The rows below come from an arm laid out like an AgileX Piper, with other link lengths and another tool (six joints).
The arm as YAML. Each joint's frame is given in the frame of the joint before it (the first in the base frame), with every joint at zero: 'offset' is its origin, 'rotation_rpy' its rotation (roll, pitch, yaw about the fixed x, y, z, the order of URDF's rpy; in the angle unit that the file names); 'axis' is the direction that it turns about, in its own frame. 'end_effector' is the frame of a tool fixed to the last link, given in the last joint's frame.
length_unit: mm
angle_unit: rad
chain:
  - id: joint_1
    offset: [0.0, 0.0, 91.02]
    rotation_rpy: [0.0, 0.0, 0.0]
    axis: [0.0, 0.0, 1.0]
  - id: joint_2
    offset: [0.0, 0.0, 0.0]
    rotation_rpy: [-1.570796, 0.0, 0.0]
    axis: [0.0, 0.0, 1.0]
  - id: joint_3
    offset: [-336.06, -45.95, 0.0]
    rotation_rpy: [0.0, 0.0, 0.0]
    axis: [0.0, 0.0, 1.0]
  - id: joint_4
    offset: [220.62, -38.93, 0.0]
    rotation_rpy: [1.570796, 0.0, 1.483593]
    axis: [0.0, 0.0, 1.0]
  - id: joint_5
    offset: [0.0, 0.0, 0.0]
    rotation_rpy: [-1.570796, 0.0, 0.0]
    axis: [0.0, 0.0, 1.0]
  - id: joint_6
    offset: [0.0, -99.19, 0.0]
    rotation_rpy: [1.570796, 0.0, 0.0]
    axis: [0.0, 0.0, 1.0]
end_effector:
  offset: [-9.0, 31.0, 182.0]
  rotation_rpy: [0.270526, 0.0, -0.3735]
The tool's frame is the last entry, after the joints.
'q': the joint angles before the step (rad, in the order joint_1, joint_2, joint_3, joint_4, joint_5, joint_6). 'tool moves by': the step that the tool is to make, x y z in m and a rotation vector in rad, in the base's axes. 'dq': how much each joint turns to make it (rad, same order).
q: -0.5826, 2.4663, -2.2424, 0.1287, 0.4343, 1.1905
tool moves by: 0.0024, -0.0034, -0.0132, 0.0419, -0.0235, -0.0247
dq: -0.0023, 0.0252, 0.0000, 0.0244, -0.0236, 0.0289
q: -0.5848, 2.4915, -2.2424, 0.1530, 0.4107, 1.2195
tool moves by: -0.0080, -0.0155, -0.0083, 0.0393, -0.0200, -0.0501
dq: -0.0193, 0.0141, 0.0008, -0.0014, -0.0129, 0.0540
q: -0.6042, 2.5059, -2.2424, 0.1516, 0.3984, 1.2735
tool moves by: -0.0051, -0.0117, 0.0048, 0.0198, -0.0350, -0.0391
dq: -0.0134, -0.0002, 0.0005, 0.0010, -0.0203, 0.0424
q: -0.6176, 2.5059, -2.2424, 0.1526, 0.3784, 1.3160
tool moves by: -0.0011, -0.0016, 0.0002, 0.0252, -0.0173, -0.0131
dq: -0.0043, -0.0002, 0.0005, 0.0234, -0.0003, 0.0089
